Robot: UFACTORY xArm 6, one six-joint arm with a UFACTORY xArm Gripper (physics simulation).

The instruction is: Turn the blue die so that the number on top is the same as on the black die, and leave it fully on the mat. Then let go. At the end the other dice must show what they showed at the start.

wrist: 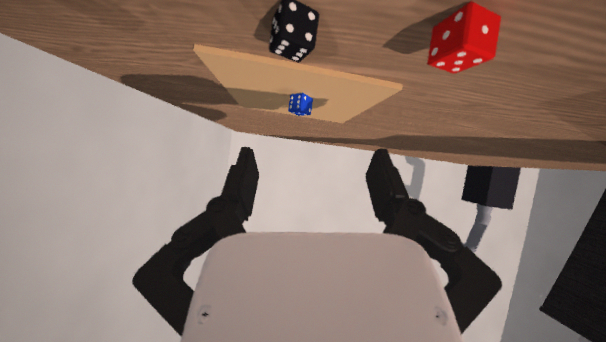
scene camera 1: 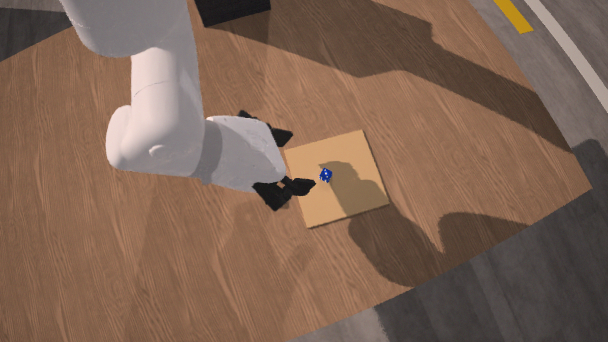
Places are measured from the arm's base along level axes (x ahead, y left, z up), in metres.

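Pixels of known places: gripper, between the fingertips: (wrist: 313,161) (scene camera 1: 297,162).
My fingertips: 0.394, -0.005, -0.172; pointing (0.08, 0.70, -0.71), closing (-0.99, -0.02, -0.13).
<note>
For each thing: its middle in the pictures, then the offset to it from my fingertips, as dx, dy, dz. Level surfaces: height alone.
- blue die, middle of its body: (wrist: 300,104) (scene camera 1: 325,175) +0.016, +0.040, -0.051
- tan mat, middle of its body: (wrist: 296,98) (scene camera 1: 336,176) +0.021, +0.057, -0.061
- black die, middle of its body: (wrist: 293,32) +0.021, -0.057, -0.055
- red die, middle of its body: (wrist: 461,41) -0.046, -0.069, -0.055
- wooden table, height of its surface: dz -0.063
The blue die (scene camera 1: 325,175) (wrist: 300,104) rests on the tan mat (scene camera 1: 345,145) (wrist: 350,82). A side face with six pips shows in the wrist view; its top number is too small to read surely. The black die (wrist: 294,30) stands on the table beside the mat, six on top and four on a side. The red die (wrist: 465,37) stands near it, five on top. Both are hidden by the arm in the scene view. My gripper (scene camera 1: 303,159) (wrist: 313,161) is open and empty, tilted, above the mat's edge, with one finger near the blue die in the scene view.
The wooden table (scene camera 1: 200,280) (wrist: 540,65) carries long shadows of the arm. A black block (scene camera 1: 232,11) stands at the top of the scene view. A dark box (wrist: 490,186) with a grey hooked part shows beyond the table edge in the wrist view.
</note>
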